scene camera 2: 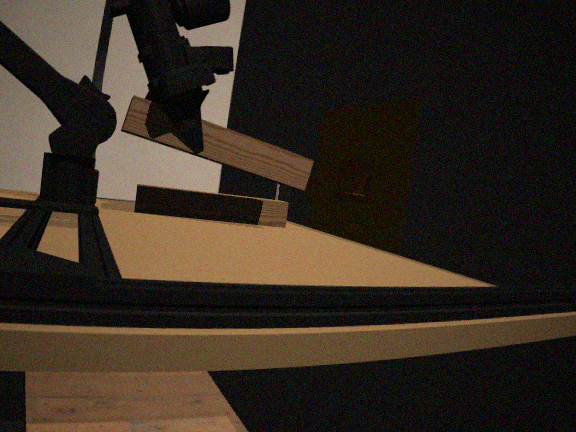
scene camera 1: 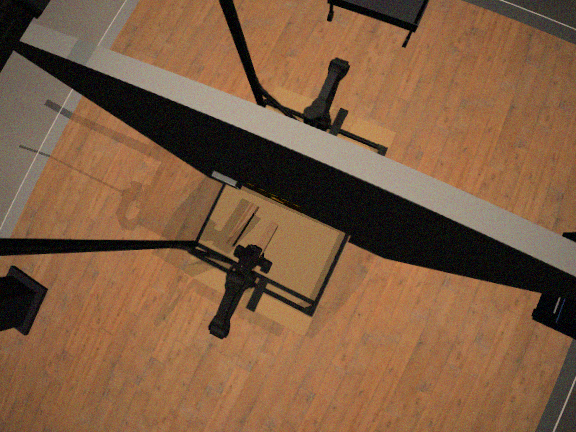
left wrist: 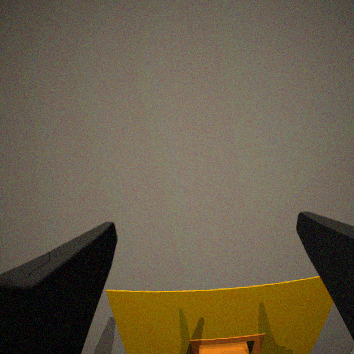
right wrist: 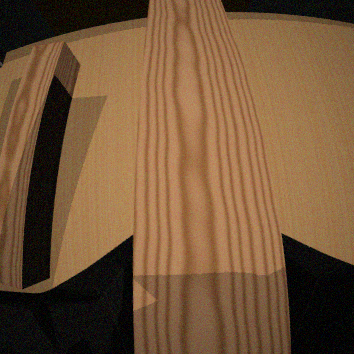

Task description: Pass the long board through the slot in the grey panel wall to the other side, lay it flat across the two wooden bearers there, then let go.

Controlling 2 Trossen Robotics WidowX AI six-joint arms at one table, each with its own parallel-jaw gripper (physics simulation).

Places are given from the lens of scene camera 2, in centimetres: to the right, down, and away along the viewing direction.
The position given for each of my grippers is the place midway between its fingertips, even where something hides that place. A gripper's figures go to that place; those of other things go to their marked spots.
my right gripper (scene camera 2: pixel 196 151): -12, -8, 61
grey panel wall (scene camera 2: pixel 462 113): 22, -13, 55
